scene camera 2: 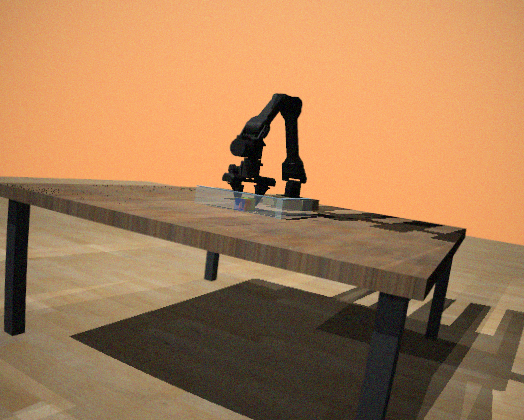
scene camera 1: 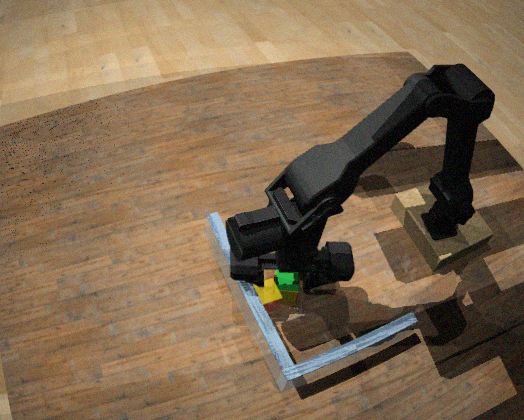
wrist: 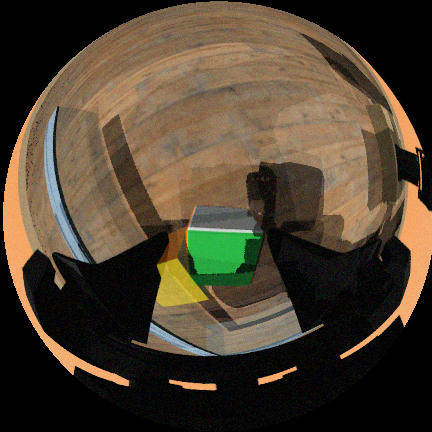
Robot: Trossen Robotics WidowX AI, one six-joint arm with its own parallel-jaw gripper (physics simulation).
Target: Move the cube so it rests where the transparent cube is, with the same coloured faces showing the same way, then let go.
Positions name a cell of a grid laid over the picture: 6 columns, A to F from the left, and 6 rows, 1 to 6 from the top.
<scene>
My gripper (scene camera 1: D5) is open, with nothing in its grasp. Also in view: a cube (wrist: D4). Also in view: a transparent cube (wrist: C4) and a grey L-shaped rail (scene camera 2: D3).
My gripper also shows in scene camera 2 (scene camera 2: C3) and in the wrist view (wrist: D4). The grey L-shaped rail also shows in the wrist view (wrist: B3).
</scene>
